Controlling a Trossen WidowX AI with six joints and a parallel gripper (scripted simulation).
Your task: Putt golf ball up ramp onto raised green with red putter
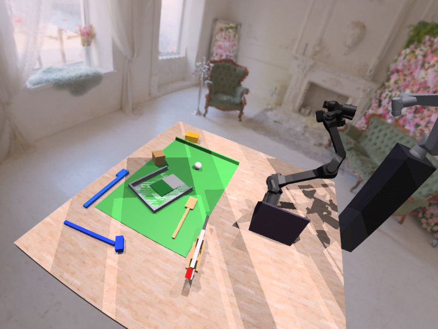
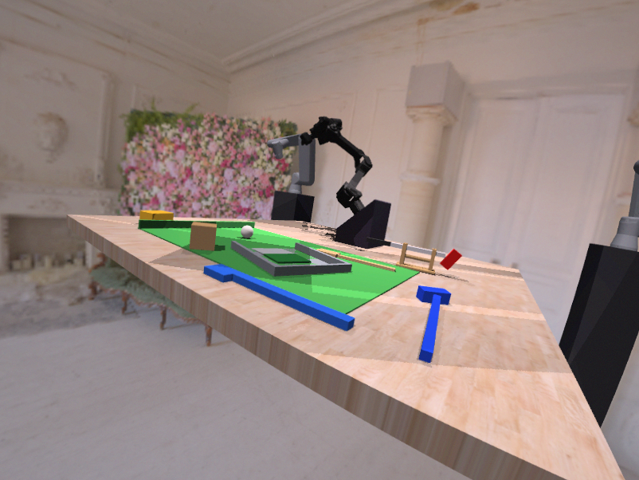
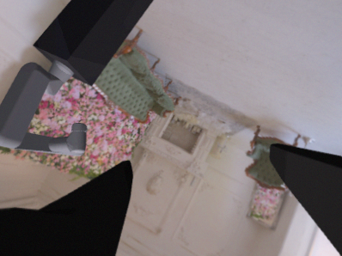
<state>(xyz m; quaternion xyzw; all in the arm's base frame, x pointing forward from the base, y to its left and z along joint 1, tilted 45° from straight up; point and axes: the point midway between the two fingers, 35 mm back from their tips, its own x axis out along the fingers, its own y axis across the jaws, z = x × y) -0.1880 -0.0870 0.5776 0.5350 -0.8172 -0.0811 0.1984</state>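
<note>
The red putter lies 79 cm to the left of my gripper tip, 42 cm below it and 40 cm ahead of it. Round my gripper tip: wooden rack 81 cm to the left, 44 cm below, 40 cm ahead; white golf ball 64 cm ahead, 45 cm below, 30 cm to the left.
</note>
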